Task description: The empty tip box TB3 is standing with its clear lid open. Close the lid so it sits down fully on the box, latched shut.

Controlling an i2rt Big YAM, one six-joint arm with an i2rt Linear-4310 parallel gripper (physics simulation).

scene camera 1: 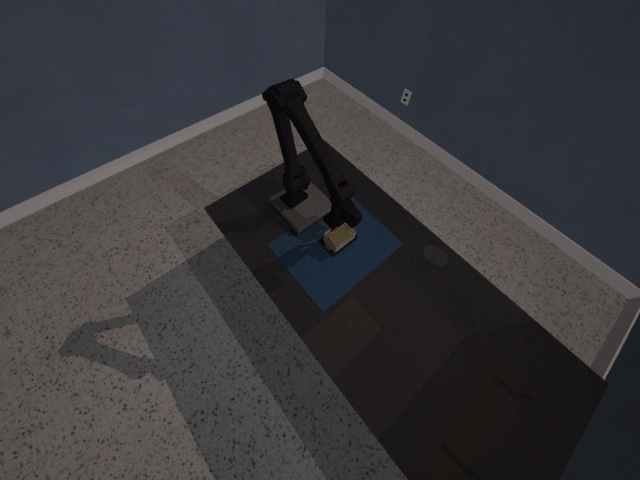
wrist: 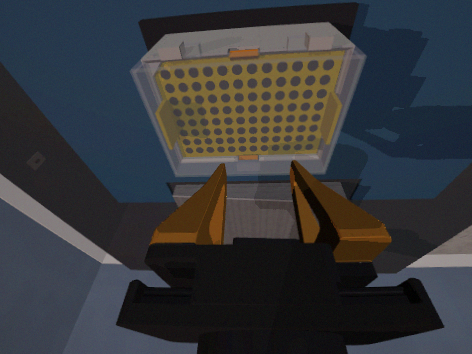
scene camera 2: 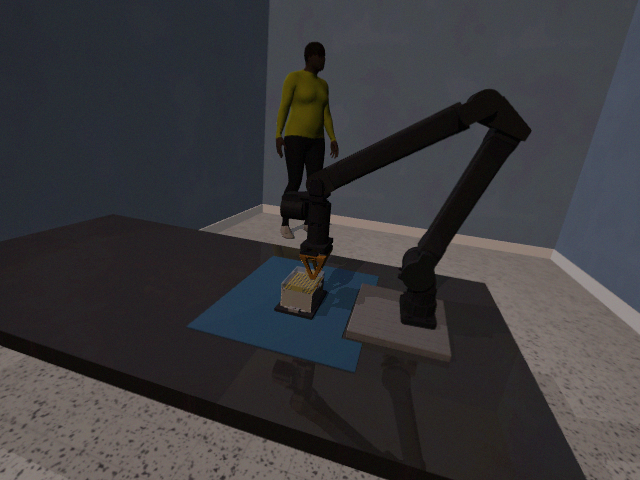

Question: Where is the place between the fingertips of my gripper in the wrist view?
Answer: At 257, 168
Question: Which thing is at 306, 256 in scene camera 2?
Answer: My gripper.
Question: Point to a clear lid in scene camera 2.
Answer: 298, 280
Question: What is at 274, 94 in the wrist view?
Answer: A clear lid.
